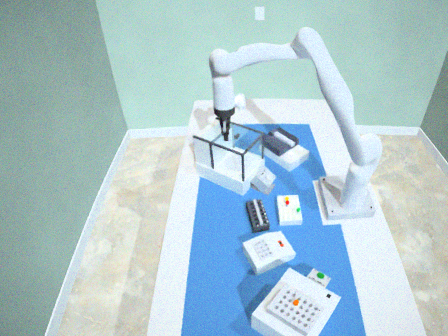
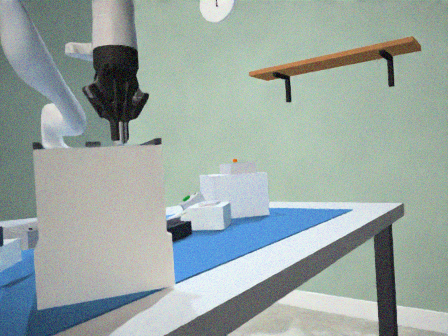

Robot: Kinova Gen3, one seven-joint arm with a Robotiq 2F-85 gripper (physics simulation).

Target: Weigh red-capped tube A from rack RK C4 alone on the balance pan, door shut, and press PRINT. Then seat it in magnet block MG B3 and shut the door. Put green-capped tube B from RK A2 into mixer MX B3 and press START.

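My gripper (image 1: 226,139) (image 2: 119,141) is shut and empty, pointing down at the top of the balance (image 1: 222,176) (image 2: 100,220). The balance has dark-edged clear panes; its door position and pan contents cannot be told. A small grey-white panel (image 1: 263,180) sits beside it. The white rack (image 1: 289,219) holds a red-capped tube (image 1: 287,203), a yellow-capped one (image 1: 287,198) and a green-capped tube (image 1: 298,210); slot labels are unreadable. A dark block (image 1: 257,215) (image 2: 181,230) with a pale centre strip lies beside the rack. A large white device (image 1: 265,320) (image 2: 240,195) holds an orange-capped tube (image 1: 296,302) (image 2: 235,160).
A white box (image 1: 269,251) (image 2: 207,216) with a hole grid and red mark lies between the dark block and the large device. A green button (image 1: 320,275) (image 2: 186,198) is on a small panel. A dark-topped white device (image 1: 281,141) stands beside the balance. A shelf (image 2: 335,57) is on the wall.
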